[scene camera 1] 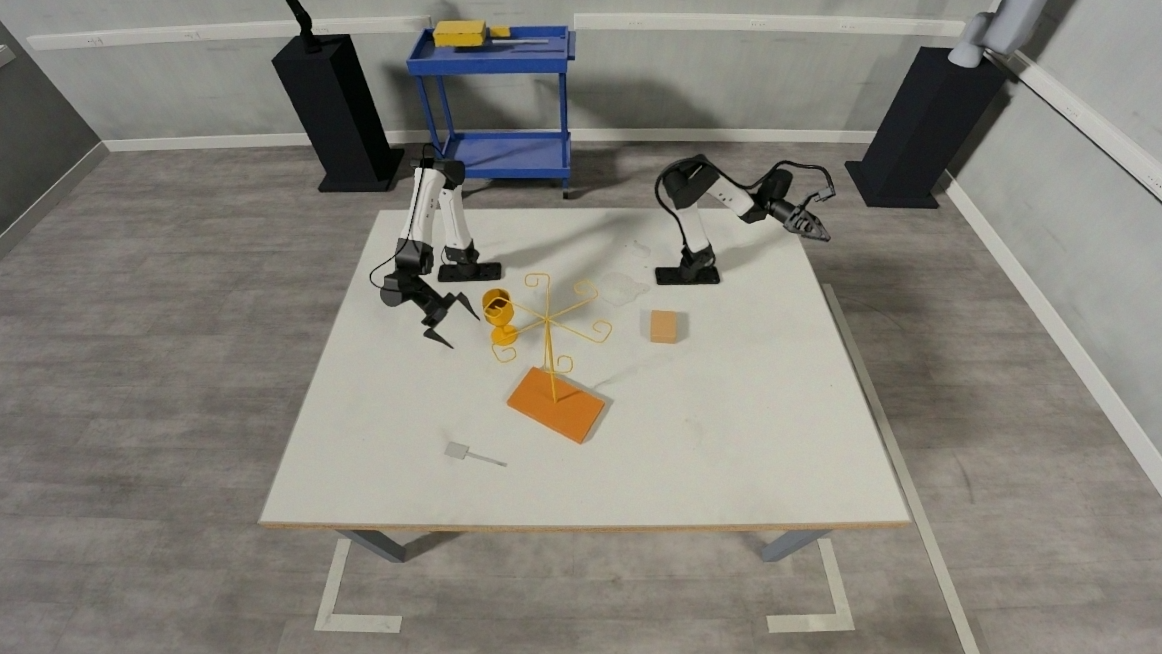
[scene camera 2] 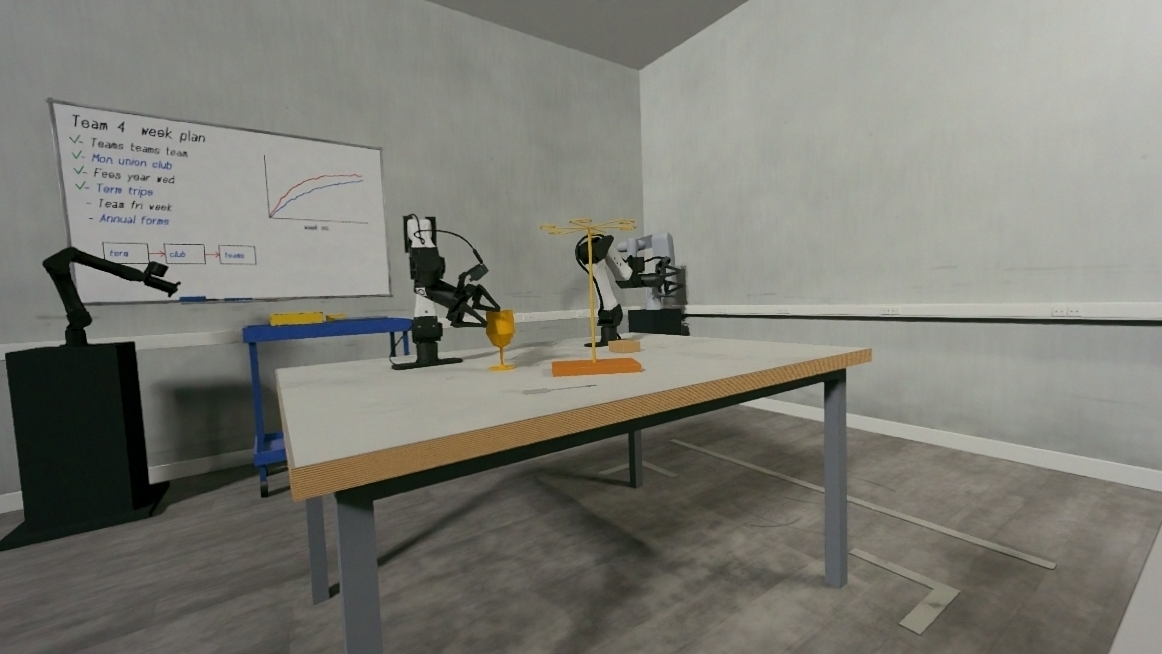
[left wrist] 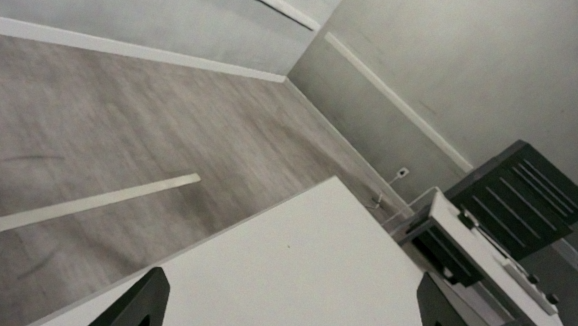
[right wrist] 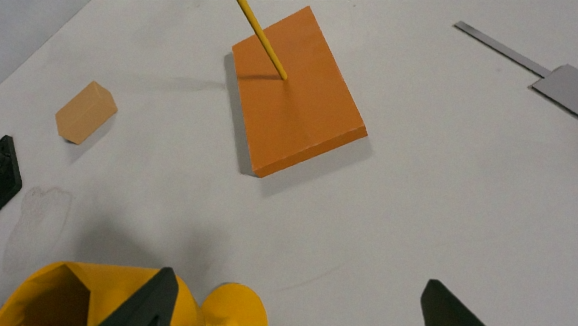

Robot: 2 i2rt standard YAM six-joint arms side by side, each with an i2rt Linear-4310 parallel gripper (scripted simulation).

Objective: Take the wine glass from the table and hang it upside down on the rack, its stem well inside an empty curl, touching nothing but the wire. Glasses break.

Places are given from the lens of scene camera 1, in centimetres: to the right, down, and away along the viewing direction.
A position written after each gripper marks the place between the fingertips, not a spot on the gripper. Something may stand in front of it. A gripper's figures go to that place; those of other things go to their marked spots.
left gripper [scene camera 1: 825, 238]: 66, -24, 123
yellow wine glass [scene camera 1: 503, 329]: -22, 1, 132
tan block [scene camera 1: 662, 323]: 23, -1, 133
